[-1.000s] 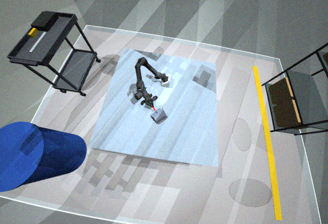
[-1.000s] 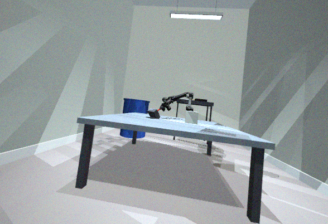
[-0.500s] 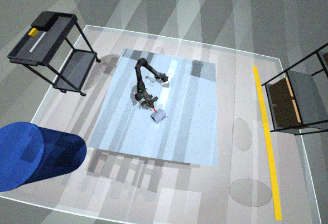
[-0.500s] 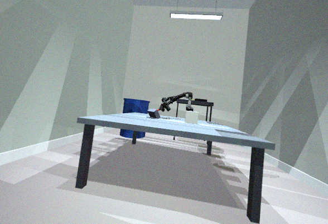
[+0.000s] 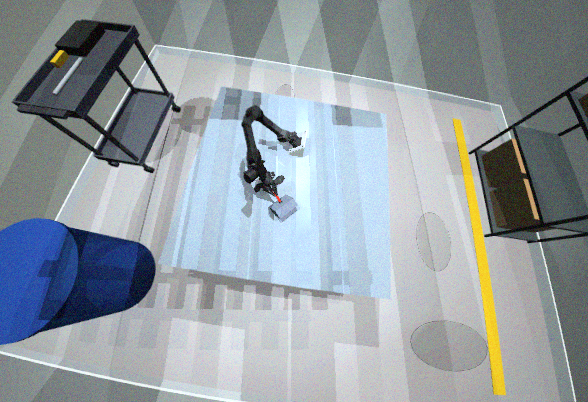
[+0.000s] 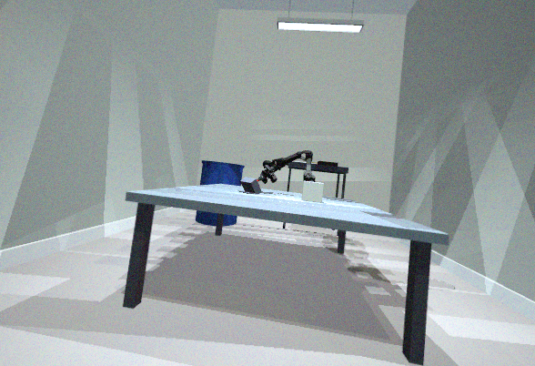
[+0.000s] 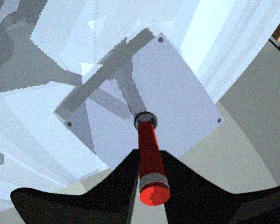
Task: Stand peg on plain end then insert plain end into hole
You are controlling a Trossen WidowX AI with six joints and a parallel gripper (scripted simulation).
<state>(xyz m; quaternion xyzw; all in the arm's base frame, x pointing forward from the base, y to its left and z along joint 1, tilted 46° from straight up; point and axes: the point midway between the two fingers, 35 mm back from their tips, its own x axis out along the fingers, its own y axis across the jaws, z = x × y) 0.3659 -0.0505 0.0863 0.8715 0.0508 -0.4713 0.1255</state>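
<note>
The peg lies 10 mm to the right of my gripper tip, 10 mm behind it and 10 mm above it. Round my gripper tip: sloped panel 50 mm to the left, 50 mm below, 40 mm ahead.
</note>
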